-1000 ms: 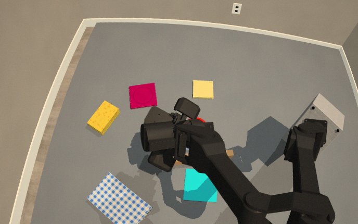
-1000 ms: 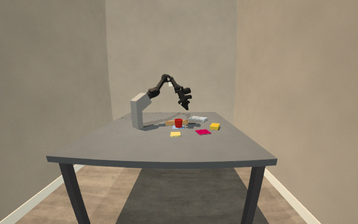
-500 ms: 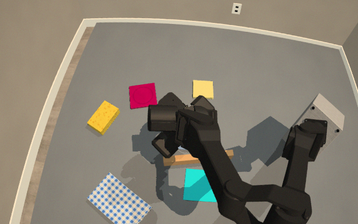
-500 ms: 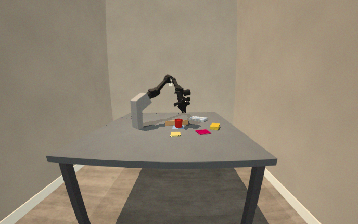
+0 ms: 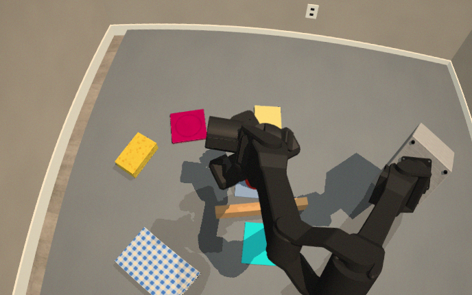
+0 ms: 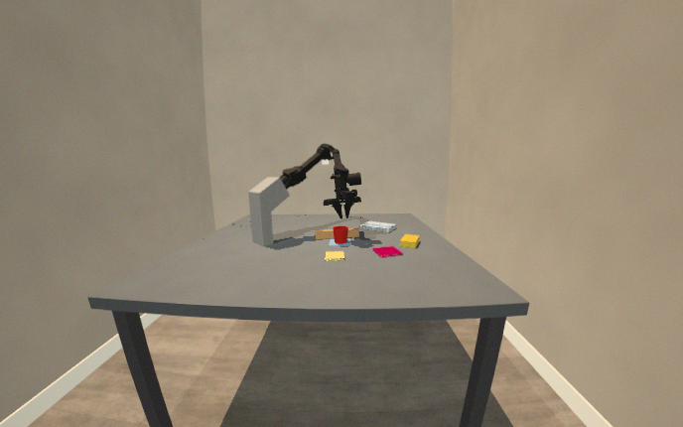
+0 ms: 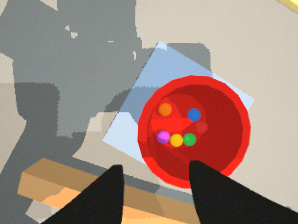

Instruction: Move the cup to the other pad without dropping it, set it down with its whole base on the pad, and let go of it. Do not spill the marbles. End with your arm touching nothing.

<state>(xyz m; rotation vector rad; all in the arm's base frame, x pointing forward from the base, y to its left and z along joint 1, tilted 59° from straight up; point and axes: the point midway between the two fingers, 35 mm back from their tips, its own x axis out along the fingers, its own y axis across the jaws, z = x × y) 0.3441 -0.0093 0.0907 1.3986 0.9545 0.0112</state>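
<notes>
My gripper is now 130 mm above the cup and 30 mm to the left of it. From my hand the other things lie so: yellow sponge (320 mm ahead, 130 mm below, 60 mm to the left); then teal pad (160 mm below, 120 mm to the left, 100 mm behind); then bar (140 mm below, 50 mm behind, 40 mm to the left).
</notes>
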